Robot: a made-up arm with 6 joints.
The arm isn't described. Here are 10 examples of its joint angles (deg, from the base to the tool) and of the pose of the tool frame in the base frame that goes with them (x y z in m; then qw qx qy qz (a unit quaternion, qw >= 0)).
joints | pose
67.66 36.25 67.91 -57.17 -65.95 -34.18 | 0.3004 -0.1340 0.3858 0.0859 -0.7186 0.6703 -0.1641
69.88 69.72 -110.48 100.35 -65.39 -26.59 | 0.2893 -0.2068 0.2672 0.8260 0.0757 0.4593 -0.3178
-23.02 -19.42 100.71 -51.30 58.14 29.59 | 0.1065 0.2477 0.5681 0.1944 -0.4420 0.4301 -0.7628
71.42 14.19 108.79 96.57 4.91 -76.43 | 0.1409 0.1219 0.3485 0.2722 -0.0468 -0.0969 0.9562
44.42 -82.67 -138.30 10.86 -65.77 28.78 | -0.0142 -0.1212 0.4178 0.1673 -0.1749 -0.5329 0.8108
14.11 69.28 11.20 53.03 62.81 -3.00 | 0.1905 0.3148 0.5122 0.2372 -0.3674 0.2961 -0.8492
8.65 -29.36 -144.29 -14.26 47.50 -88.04 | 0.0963 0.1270 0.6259 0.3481 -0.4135 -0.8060 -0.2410
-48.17 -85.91 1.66 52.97 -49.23 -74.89 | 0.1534 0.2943 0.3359 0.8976 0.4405 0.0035 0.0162
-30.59 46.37 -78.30 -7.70 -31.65 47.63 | -0.1268 0.4982 0.5715 0.5316 -0.3803 0.1885 0.7330
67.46 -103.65 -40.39 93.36 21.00 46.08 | 0.0867 -0.2534 0.3347 0.5145 0.7915 0.0640 0.3236
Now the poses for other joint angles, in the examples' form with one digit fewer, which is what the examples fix.
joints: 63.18 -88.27 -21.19 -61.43 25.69 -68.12
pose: -0.031 -0.071 0.498 0.192 -0.698 0.117 -0.680
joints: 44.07 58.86 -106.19 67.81 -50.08 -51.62
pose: 0.418 0.071 0.303 0.890 -0.290 0.284 0.207
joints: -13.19 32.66 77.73 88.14 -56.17 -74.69
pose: -0.106 0.302 0.552 0.368 -0.323 -0.291 -0.822
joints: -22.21 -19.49 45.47 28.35 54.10 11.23
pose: 0.039 0.166 0.551 0.605 0.013 0.596 -0.528
